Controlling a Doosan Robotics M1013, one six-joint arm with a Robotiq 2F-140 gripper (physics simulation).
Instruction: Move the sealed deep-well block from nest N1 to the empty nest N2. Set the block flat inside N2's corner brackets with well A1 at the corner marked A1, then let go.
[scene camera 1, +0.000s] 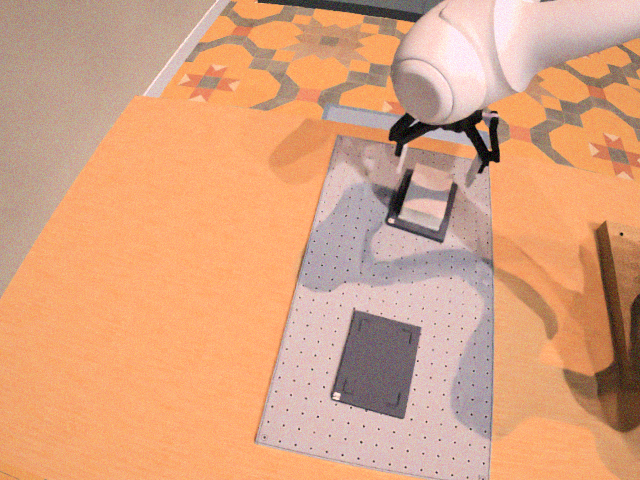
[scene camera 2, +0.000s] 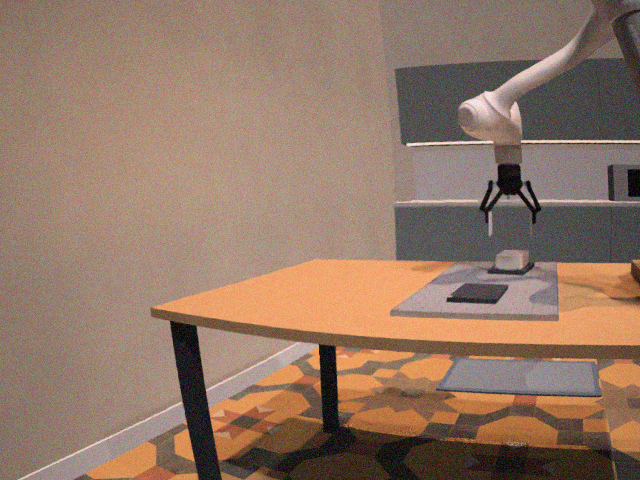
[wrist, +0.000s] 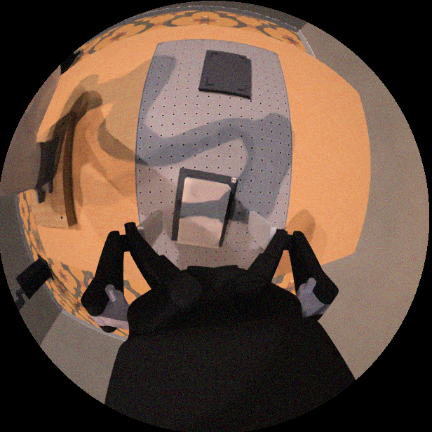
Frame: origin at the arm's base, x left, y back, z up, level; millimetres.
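Seen in the pictures: gripper, fingertip midpoint: (scene camera 1: 433, 174) (scene camera 2: 510, 235).
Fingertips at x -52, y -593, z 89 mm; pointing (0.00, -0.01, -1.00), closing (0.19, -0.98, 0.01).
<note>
A point is followed by its place in that frame.
The pale sealed block (scene camera 1: 426, 198) @[y -590, x -36, z 35 mm] (scene camera 2: 511, 259) @[y -575, x 0, z 24 mm] (wrist: 204, 212) sits in nest N1 (scene camera 1: 417, 233) @[y -583, x 19, z -12 mm] (scene camera 2: 509, 271) @[y -576, x 17, z -9 mm] (wrist: 207, 175), a dark plate with a small white mark (scene camera 1: 391, 221) @[y -641, x 17, z -6 mm] (wrist: 234, 180) at one corner. My gripper (scene camera 1: 435, 174) @[y -593, x -52, z 89 mm] (scene camera 2: 510, 235) @[y -593, x -52, z 89 mm] (wrist: 205, 219) is open and empty. Its widely spread pale fingertips hang above the block, one towards each long side, with a gap below them in scene camera 2. Nest N2 (scene camera 1: 378, 364) @[y -569, x 304, z -6 mm] (scene camera 2: 478, 292) @[y -564, x 321, z -6 mm] (wrist: 226, 72) is a bare dark plate with corner brackets; a white mark (scene camera 1: 336, 396) @[y -613, x 381, z -6 mm] shows at its near left corner in scene camera 1. Lettering is too small to read.
Both nests lie on a grey perforated board (scene camera 1: 310, 335) @[y -696, x 299, z -18 mm] (scene camera 2: 423, 305) @[y -655, x 434, z -18 mm] (wrist: 175, 100) on the orange wooden table (scene camera 1: 180, 258) @[y -998, x 257, z -31 mm] (scene camera 2: 310, 304) @[y -931, x 490, z -31 mm] (wrist: 330, 150). A raised wooden piece (scene camera 1: 612, 289) @[y -159, x -23, z -14 mm] (wrist: 69, 175) stands beyond the board's right side in scene camera 1, left in the wrist view.
</note>
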